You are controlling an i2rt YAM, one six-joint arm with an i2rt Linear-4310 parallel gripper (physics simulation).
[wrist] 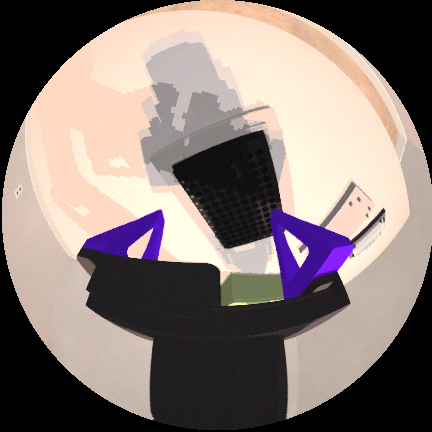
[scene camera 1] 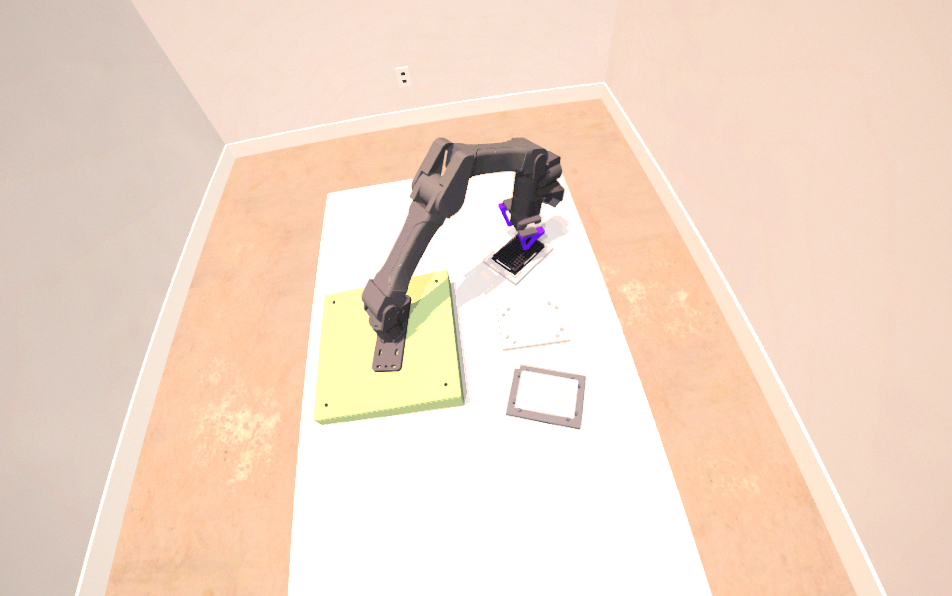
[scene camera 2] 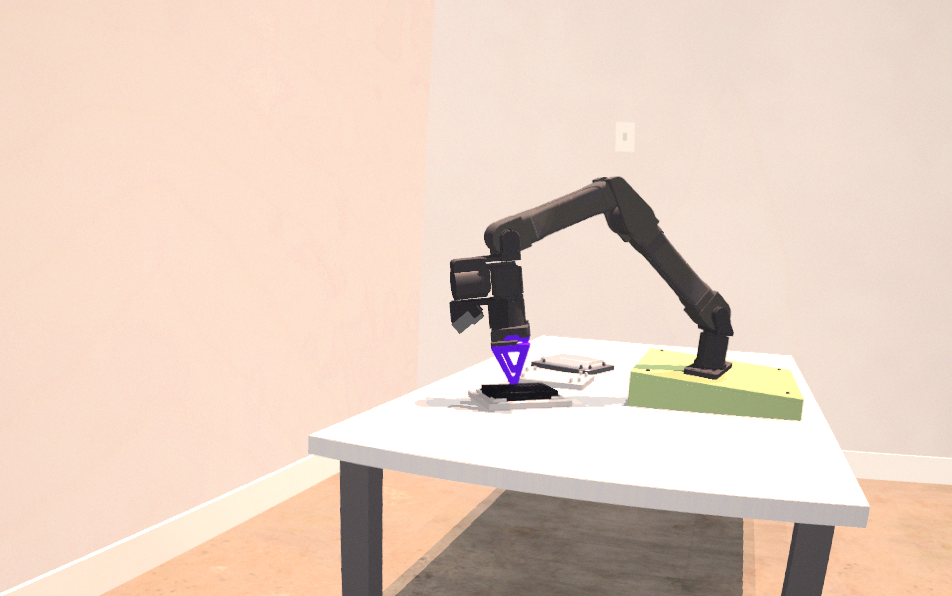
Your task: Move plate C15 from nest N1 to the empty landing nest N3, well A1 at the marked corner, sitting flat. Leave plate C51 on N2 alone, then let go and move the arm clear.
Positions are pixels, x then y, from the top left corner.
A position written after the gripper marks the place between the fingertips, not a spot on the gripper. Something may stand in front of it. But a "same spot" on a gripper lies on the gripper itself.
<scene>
gripper: wrist; scene camera 1 517,237; scene camera 2
black perforated plate: wrist; scene camera 1; scene camera 2 522,391
same spot on gripper: (scene camera 2: 503,345) = (wrist: 90,275)
same spot on black perforated plate: (scene camera 1: 512,257) = (wrist: 250,223)
</scene>
